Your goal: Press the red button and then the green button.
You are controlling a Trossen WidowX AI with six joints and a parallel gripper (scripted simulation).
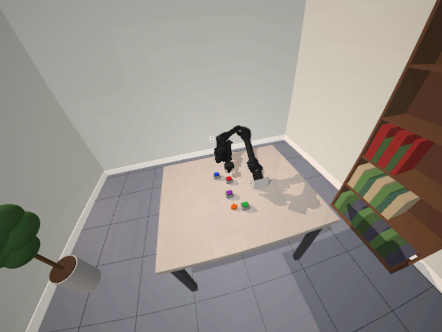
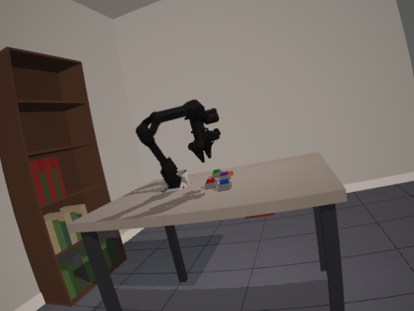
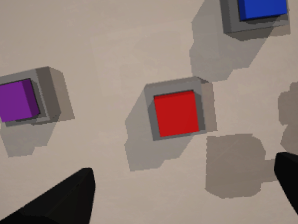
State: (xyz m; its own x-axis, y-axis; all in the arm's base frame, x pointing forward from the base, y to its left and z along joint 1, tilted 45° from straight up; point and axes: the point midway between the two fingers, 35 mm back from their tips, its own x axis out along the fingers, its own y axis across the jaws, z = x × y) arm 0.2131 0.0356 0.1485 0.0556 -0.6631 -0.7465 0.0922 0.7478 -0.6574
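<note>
My gripper tip is 9 cm above the red button. Also, from my gripper tip: green button: 26 cm to the left, 9 cm below, 4 cm behind; then blue button: 9 cm below, 8 cm to the right, 8 cm ahead; then purple button: 14 cm to the left, 9 cm below, 3 cm ahead.
</note>
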